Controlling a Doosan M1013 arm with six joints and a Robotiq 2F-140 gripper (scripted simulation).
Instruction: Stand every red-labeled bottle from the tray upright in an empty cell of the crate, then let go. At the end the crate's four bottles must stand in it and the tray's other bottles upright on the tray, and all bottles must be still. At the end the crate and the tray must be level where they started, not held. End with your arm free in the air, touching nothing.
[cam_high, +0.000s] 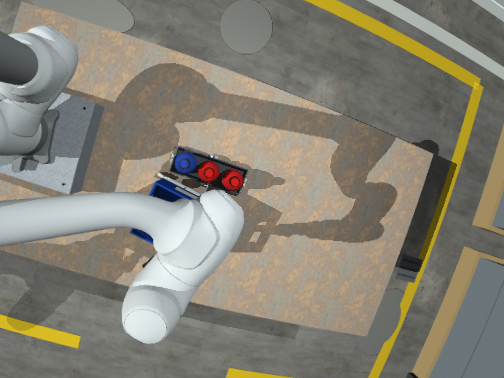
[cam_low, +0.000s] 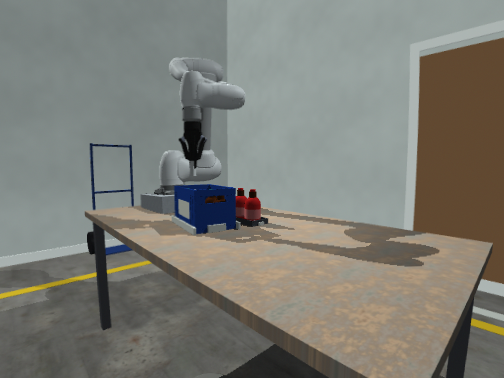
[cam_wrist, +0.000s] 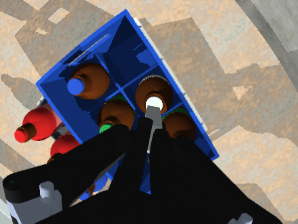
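Right now the red bottle is 60 mm ahead of my hand, 230 mm to the left of it and 170 mm below it. Also, from my hand: blue-capped bottle (20 mm behind, 240 mm to the left, 170 mm below); then red-labeled bottle (150 mm ahead, 220 mm to the left, 170 mm below); then blue crate (10 mm ahead, 40 mm to the left, 170 mm below).
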